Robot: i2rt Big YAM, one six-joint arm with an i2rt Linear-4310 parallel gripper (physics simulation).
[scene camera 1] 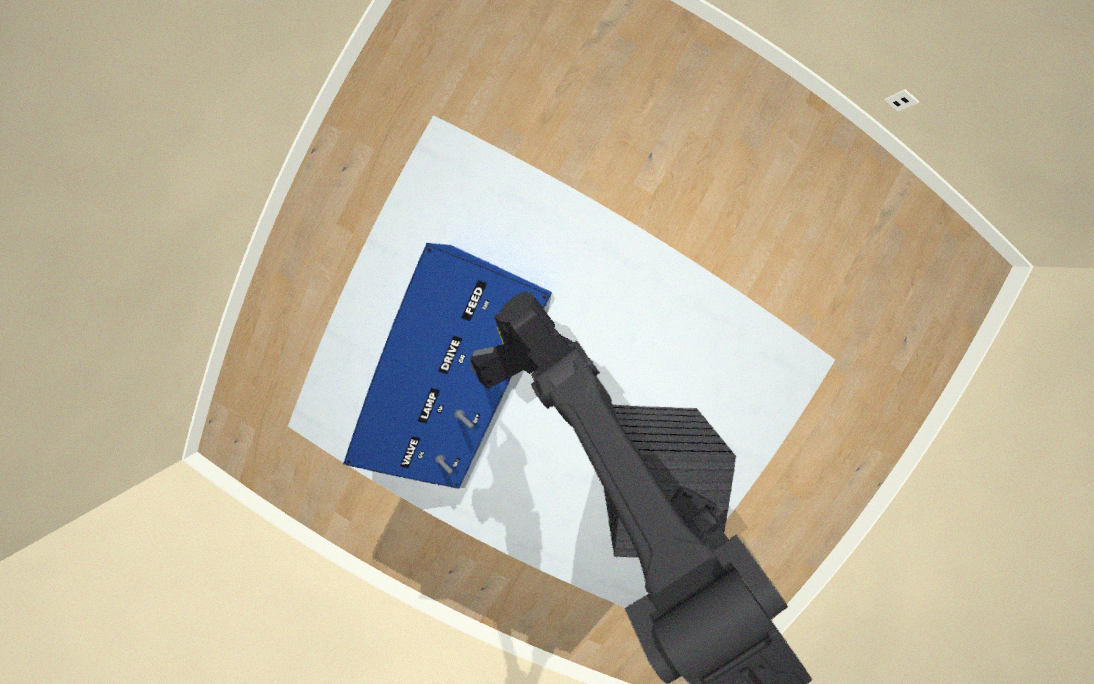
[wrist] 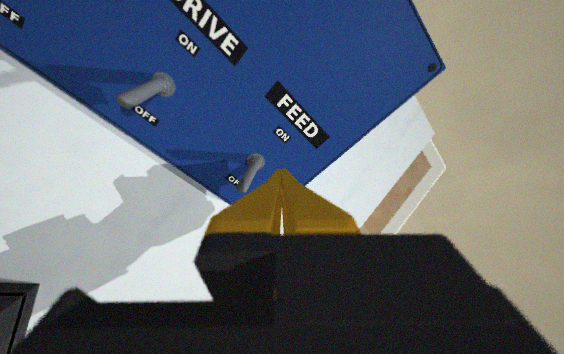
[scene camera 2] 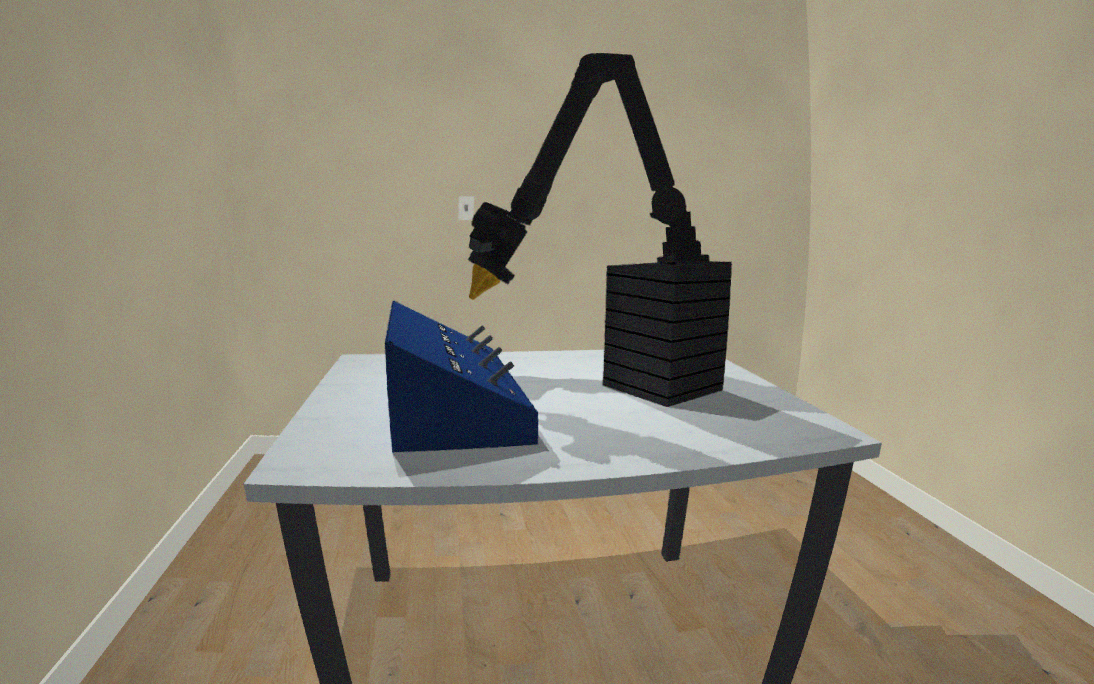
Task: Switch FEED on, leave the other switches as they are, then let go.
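Pixels of known places: gripper, fingertip midpoint: (wrist: pixel 281 176) (scene camera 2: pixel 471 298); arm's base at its link origin: (scene camera 2: pixel 682 262).
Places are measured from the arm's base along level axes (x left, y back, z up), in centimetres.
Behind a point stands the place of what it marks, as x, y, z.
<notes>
A blue sloped switch box (scene camera 1: pixel 395 346) {1.3, -61.9, -11.5} (scene camera 2: pixel 451 403) {29.7, -51.1, -21.2} (wrist: pixel 350 50) {-11.8, -59.7, -13.2} stands on the table. In the wrist view the FEED lever (wrist: pixel 251 172) {-13.8, -45.3, -17.6} leans toward its OFF label, away from ON, and the DRIVE lever (wrist: pixel 145 90) {-2.1, -44.2, -17.5} leans toward OFF too. In scene camera 1 the LAMP lever (scene camera 1: pixel 463 419) {9.9, -43.6, -17.9} and the VALVE lever (scene camera 1: pixel 443 463) {21.6, -42.8, -18.1} lean toward OFF; the arm hides the other two levers. My gripper (scene camera 2: pixel 471 297) {-14.0, -46.2, -10.0} (wrist: pixel 281 176) {-14.0, -46.2, -10.0} is shut and empty. Its yellow tips are above the box, apart from the levers. In the wrist view they appear just right of the FEED lever.
The white table (scene camera 1: pixel 645 282) {-33.6, -24.1, -29.4} (scene camera 2: pixel 322 435) {22.5, -75.5, -29.5} carries the box and a dark ribbed pedestal (scene camera 1: pixel 701 443) {-13.0, -2.5, -7.2} (scene camera 2: pixel 669 330) {11.6, -7.3, -13.2} that bears the arm. The arm (scene camera 1: pixel 613 467) {-14.4, -27.7, 31.4} (scene camera 2: pixel 556 137) {-11.7, -27.1, 28.4} reaches from the pedestal over the table to the box's lever side. The other levers stand in a row beside FEED.
</notes>
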